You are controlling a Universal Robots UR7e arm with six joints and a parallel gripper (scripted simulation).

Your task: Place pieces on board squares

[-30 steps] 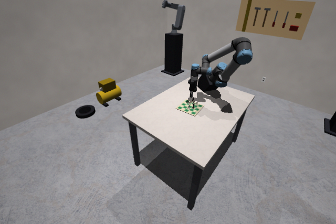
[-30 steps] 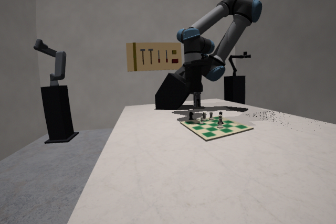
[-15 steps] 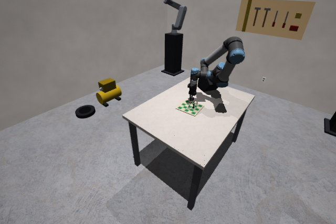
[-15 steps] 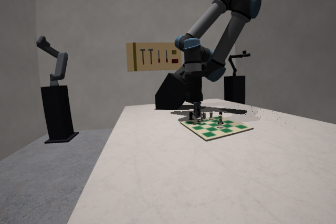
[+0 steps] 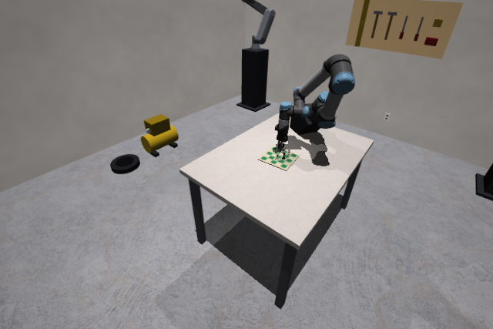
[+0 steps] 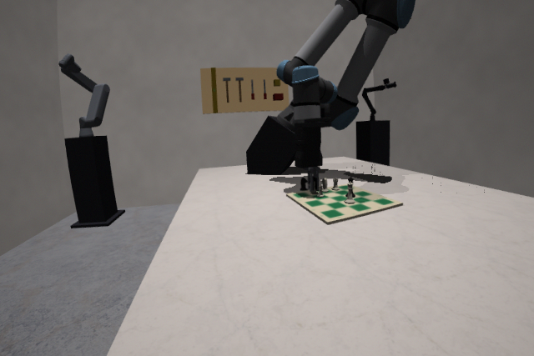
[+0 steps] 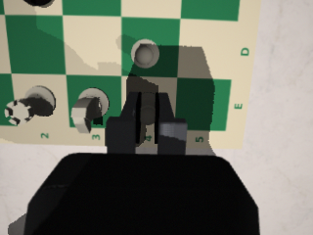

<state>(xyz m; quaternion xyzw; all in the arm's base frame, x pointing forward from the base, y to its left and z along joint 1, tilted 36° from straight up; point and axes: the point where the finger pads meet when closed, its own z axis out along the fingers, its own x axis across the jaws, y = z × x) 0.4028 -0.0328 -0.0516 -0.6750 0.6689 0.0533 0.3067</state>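
My gripper is now 7 cm short of the cream chessboard, 5 cm to the right of it and 3 cm above it.
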